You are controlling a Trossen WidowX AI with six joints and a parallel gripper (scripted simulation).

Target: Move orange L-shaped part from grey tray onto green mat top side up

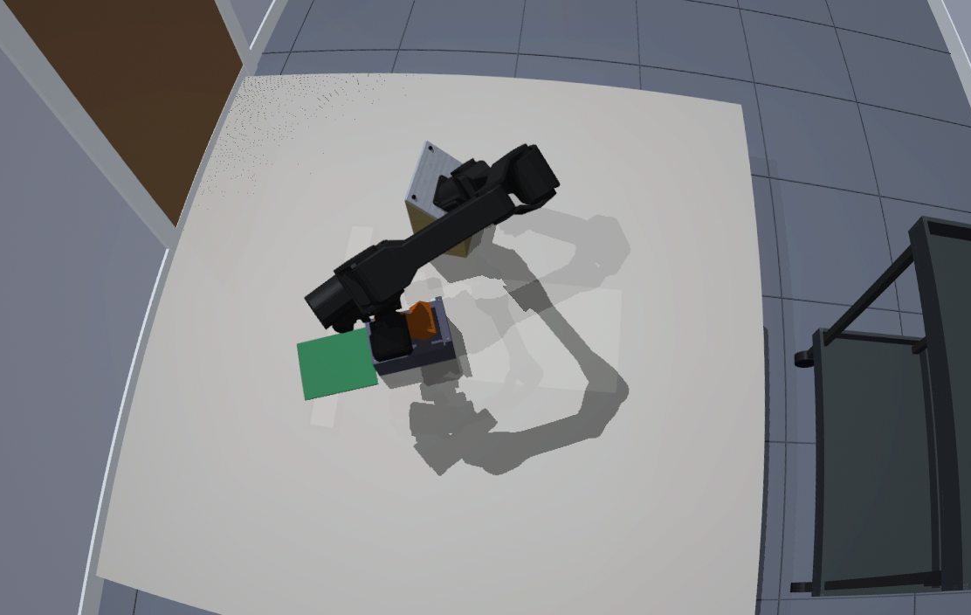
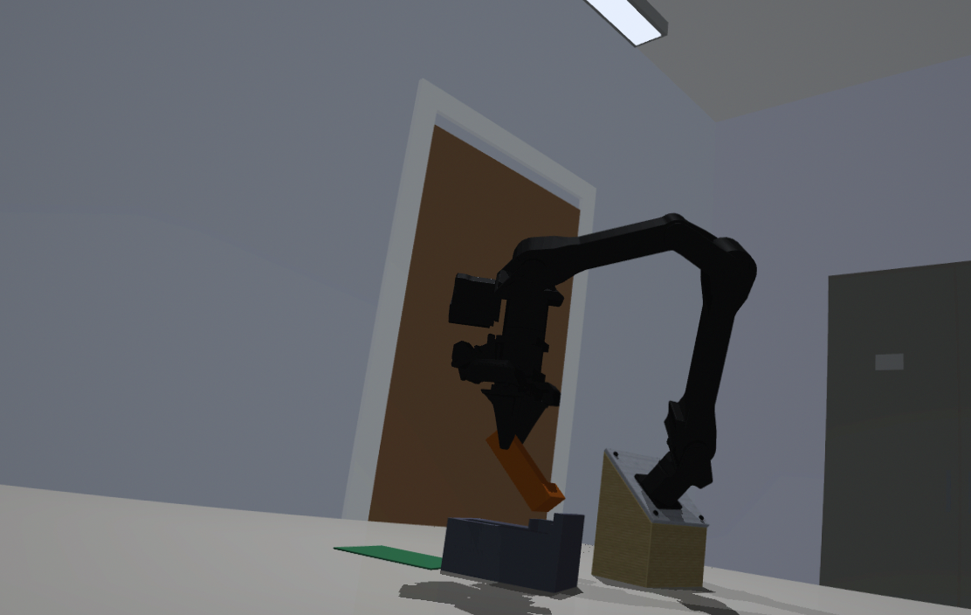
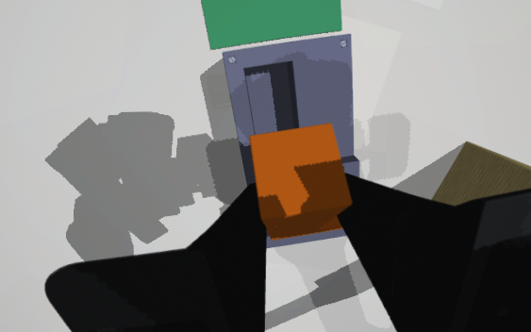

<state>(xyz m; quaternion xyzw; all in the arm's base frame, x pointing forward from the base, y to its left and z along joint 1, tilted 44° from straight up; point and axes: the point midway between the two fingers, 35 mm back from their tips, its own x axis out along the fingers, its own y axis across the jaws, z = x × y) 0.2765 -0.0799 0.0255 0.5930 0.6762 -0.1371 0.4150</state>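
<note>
My gripper tip is now 170 mm above the green mat, 130 mm to the left of it and 40 mm short of it. Round my gripper tip: orange L-shaped part (30 mm below, 30 mm behind, 20 mm to the left).
</note>
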